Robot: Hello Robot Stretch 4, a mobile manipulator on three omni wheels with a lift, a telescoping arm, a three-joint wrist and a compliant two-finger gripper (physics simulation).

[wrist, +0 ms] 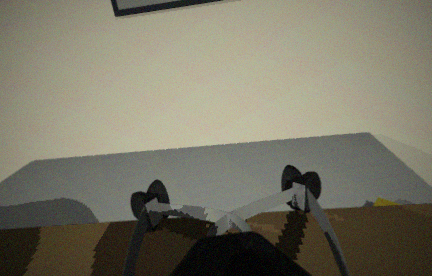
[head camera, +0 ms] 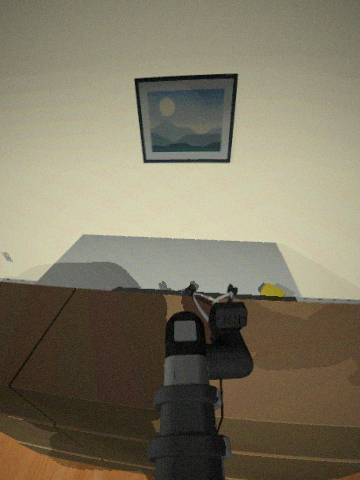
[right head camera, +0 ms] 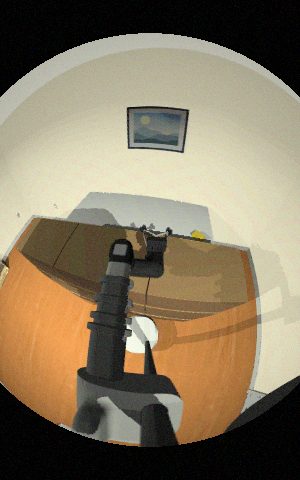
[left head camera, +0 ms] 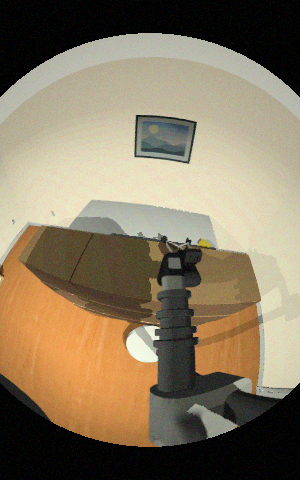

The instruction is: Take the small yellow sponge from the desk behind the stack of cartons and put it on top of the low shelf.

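Seen in the pictures: gripper, between the fingertips: (wrist: 224, 188) (head camera: 210, 287) (right head camera: 155, 227) (left head camera: 175, 238); robot's base, origin of its link: (right head camera: 138, 333) (left head camera: 146, 342).
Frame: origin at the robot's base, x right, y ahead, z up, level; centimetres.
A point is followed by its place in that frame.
The small yellow sponge (head camera: 272, 290) {x 46.2, y 80.4, z 73.8 cm} (left head camera: 204, 243) {x 45.9, y 79.6, z 73.8 cm} (right head camera: 198, 234) {x 46.7, y 80.3, z 73.8 cm} (wrist: 385, 202) {x 46.2, y 84.1, z 73.8 cm} lies on the right part of the grey desk (head camera: 200, 257) {x 12.4, y 115.5, z 69.3 cm} (left head camera: 165, 220) {x 13.5, y 112.3, z 69.3 cm} (right head camera: 165, 210) {x 19.3, y 113.9, z 69.3 cm} (wrist: 225, 172) {x 9.6, y 114.8, z 69.3 cm}, just behind the cartons' far edge. The brown cartons (head camera: 300, 345) {x 27.7, y 34.5, z 105.3 cm} (left head camera: 225, 275) {x 31.2, y 32.4, z 105.3 cm} (right head camera: 210, 265) {x 33.8, y 34.4, z 105.3 cm} (wrist: 380, 245) {x 17.5, y 45.9, z 105.3 cm} stand in front of the desk and hide part of it. In the wrist view they cover the sponge's lower part. My gripper (head camera: 212, 289) {x 8.9, y 55.4, z 104.0 cm} (left head camera: 176, 240) {x 8.9, y 55.4, z 104.0 cm} (right head camera: 156, 230) {x 8.9, y 55.4, z 104.0 cm} (wrist: 224, 188) {x 8.9, y 55.4, z 104.0 cm} is open, with nothing between its fingers. It is above the cartons' far edge, left of the sponge and apart from it. The low shelf does not show.
A framed picture (head camera: 185, 120) {x 4.4, y 141.2, z 148.4 cm} (left head camera: 165, 138) {x 6.1, y 141.0, z 146.5 cm} (right head camera: 157, 129) {x 6.1, y 141.0, z 145.4 cm} hangs on the wall behind the desk. A white disc (left head camera: 140, 345) {x -6.4, y -2.2, z 18.7 cm} (right head camera: 141, 337) {x 4.5, y -2.9, z 18.7 cm} lies on the wooden floor (left head camera: 90, 370) {x -59.9, y -44.9, z -2.7 cm} (right head camera: 215, 360) {x 92.4, y -41.0, z -2.7 cm} in front of the cartons. My arm reaches over the cartons.
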